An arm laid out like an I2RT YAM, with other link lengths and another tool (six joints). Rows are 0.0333 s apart.
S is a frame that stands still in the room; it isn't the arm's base.
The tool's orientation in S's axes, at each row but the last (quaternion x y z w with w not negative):
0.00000, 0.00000, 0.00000, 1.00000
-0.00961, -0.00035, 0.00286, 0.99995
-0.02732, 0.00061, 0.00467, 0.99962
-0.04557, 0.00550, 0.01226, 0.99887
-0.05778, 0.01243, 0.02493, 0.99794
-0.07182, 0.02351, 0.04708, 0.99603
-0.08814, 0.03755, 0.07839, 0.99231
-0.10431, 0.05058, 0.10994, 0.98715
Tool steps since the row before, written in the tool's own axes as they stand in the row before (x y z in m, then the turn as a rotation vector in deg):
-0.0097, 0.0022, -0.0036, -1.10, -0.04, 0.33
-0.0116, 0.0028, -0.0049, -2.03, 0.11, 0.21
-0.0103, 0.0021, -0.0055, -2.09, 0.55, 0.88
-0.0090, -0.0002, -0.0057, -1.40, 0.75, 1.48
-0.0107, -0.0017, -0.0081, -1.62, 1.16, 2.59
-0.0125, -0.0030, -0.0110, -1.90, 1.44, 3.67
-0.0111, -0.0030, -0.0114, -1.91, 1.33, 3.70
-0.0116, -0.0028, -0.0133, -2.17, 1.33, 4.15
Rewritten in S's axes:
-0.0097, 0.0022, -0.0036, -1.10, -0.04, 0.33
-0.0116, 0.0026, -0.0050, -2.03, 0.10, 0.21
-0.0103, 0.0017, -0.0056, -2.09, 0.58, 0.85
-0.0090, -0.0009, -0.0055, -1.40, 0.85, 1.42
-0.0108, -0.0031, -0.0076, -1.62, 1.37, 2.48
-0.0126, -0.0057, -0.0098, -1.88, 1.78, 3.53
-0.0111, -0.0066, -0.0097, -1.87, 1.68, 3.58
-0.0116, -0.0080, -0.0110, -2.09, 1.72, 4.05

